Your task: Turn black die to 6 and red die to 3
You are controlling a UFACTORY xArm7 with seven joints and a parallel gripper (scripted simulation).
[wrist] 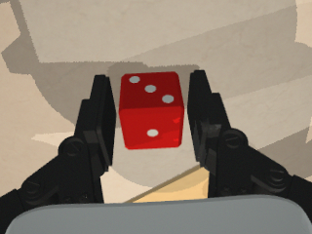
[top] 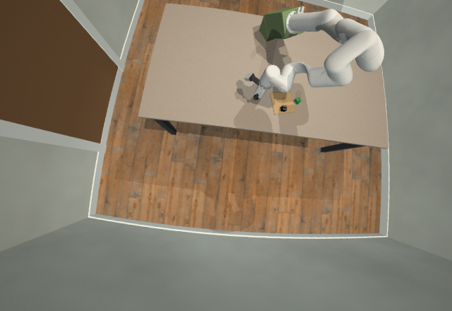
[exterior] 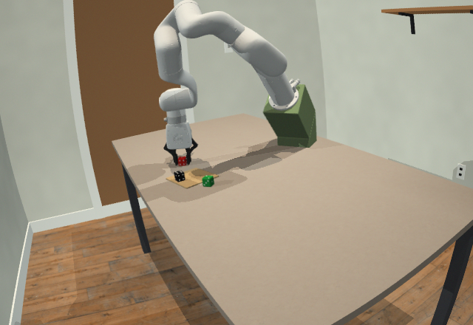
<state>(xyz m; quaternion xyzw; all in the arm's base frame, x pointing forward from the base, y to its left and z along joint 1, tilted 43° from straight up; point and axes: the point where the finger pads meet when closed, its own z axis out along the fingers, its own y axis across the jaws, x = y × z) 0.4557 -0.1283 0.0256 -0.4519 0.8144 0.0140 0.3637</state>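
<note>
Right now my hand is 10 mm above the red die. Round my hand: tan mat: 10 mm ahead, 170 mm to the left, 20 mm below; then black die: 50 mm ahead, 170 mm to the left; then green die: 30 mm behind, 270 mm to the left, 10 mm below.
</note>
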